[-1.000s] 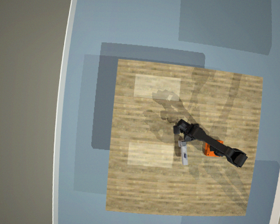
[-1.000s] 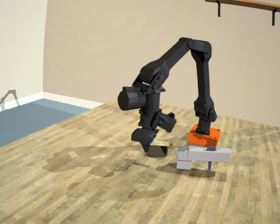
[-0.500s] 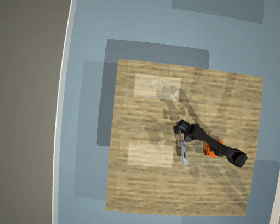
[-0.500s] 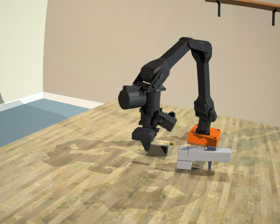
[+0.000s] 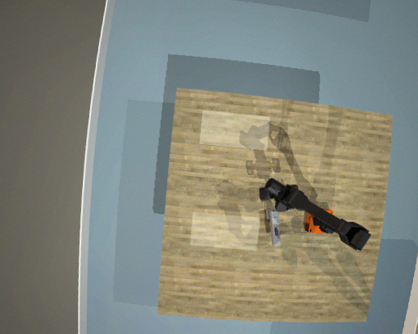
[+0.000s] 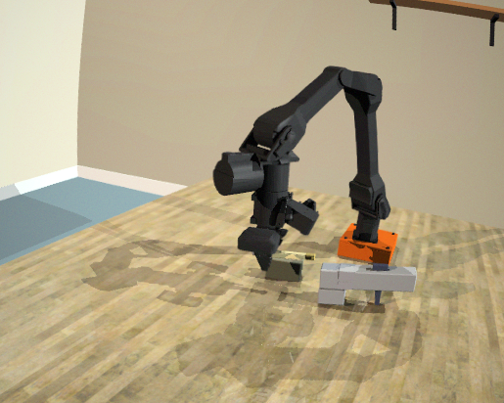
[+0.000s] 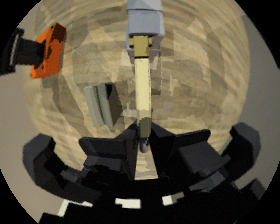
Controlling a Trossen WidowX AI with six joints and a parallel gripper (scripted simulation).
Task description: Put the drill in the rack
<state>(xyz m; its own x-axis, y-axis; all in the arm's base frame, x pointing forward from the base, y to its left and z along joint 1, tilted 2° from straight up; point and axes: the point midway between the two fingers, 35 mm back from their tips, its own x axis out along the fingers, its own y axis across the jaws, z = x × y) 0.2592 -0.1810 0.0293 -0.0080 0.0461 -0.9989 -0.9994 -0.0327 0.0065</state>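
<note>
My gripper tip is now 40 mm to the right of the drill and 40 mm below it. The rest, counted from my gripper tip: housing: 190 mm to the left, 10 mm above; then grey slatted rack: 70 mm behind, 20 mm to the left, 20 mm below; then thin dark blue key: 220 mm to the left, 10 mm above.
</note>
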